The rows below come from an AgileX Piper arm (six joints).
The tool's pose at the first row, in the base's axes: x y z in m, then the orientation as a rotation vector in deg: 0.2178 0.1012 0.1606 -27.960 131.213 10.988
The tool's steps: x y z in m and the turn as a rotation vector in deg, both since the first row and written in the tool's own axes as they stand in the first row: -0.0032 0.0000 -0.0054 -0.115 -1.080 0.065; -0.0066 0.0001 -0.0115 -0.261 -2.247 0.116; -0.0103 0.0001 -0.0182 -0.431 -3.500 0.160; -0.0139 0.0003 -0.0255 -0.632 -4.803 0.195; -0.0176 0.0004 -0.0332 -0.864 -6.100 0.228
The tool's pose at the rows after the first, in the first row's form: 0.2162 0.1006 0.1666 -27.730 130.179 11.371; 0.2143 0.0999 0.1733 -27.515 129.056 11.796; 0.2121 0.0991 0.1806 -27.302 127.846 12.257; 0.2095 0.0982 0.1883 -27.103 126.583 12.753; 0.2066 0.0972 0.1963 -26.923 125.325 13.277
